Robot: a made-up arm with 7 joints. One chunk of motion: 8 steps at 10 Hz.
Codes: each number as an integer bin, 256 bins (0 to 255) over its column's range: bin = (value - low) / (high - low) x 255, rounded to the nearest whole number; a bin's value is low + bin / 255 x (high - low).
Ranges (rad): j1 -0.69..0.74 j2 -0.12..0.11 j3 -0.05..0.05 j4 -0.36..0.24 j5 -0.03..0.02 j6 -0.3..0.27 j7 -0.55..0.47
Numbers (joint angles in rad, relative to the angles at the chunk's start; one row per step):
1: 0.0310 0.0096 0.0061 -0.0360 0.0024 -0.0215 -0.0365
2: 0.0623 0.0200 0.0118 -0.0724 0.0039 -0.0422 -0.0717
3: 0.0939 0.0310 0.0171 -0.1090 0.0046 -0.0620 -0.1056
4: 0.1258 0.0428 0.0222 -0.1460 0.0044 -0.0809 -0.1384
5: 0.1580 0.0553 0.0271 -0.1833 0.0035 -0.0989 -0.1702
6: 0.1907 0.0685 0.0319 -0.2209 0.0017 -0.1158 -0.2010
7: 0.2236 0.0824 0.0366 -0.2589 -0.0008 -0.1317 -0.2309
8: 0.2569 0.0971 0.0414 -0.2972 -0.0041 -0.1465 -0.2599
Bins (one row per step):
1: 129 144 143 138 165 125 128
2: 134 155 158 122 173 115 120
3: 140 167 171 107 176 106 111
4: 145 180 184 91 175 98 103
5: 151 194 197 75 171 90 95
6: 157 209 209 59 162 82 87
7: 163 224 221 43 149 75 80
8: 169 241 233 27 132 69 73

